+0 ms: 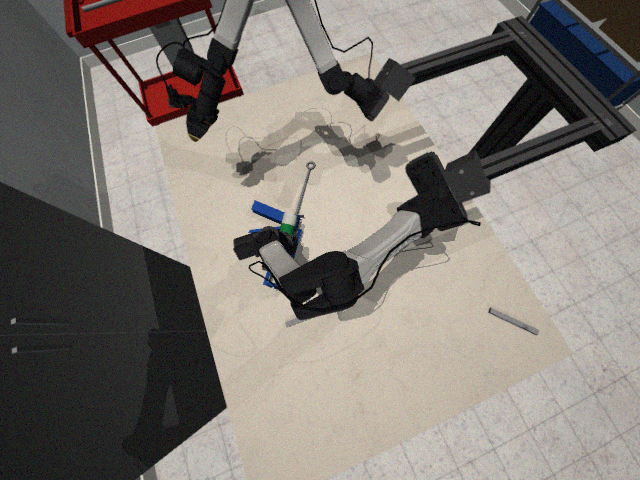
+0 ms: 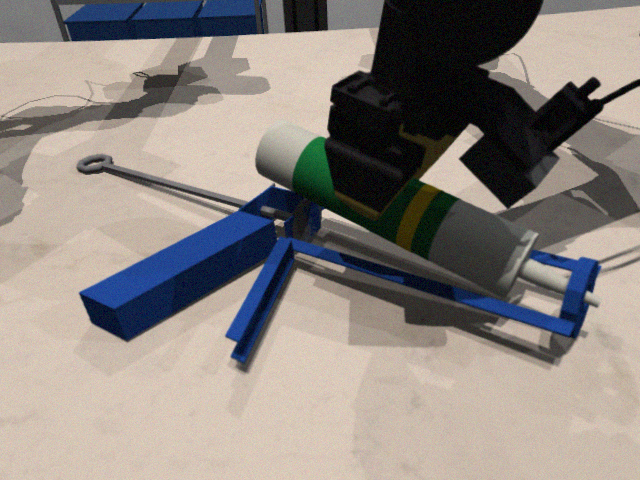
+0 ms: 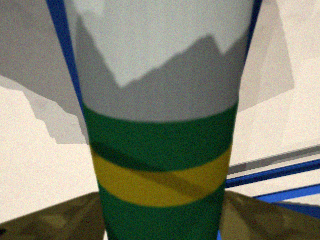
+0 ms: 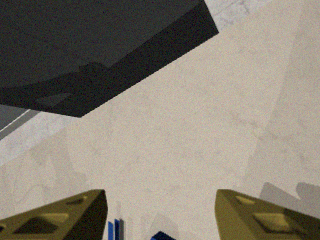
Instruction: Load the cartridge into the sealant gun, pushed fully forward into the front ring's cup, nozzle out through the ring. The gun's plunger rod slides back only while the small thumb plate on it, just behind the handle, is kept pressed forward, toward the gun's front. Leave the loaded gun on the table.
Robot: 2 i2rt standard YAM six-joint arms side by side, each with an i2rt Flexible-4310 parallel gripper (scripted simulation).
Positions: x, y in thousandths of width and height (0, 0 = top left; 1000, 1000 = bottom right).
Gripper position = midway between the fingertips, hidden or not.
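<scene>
Of the right gripper, image 1 (307, 289) gives a view. In image 2 the gripper is out of frame, and in image 3 it is out of frame too, while image 4 (502, 831) shows the gripper again.
</scene>
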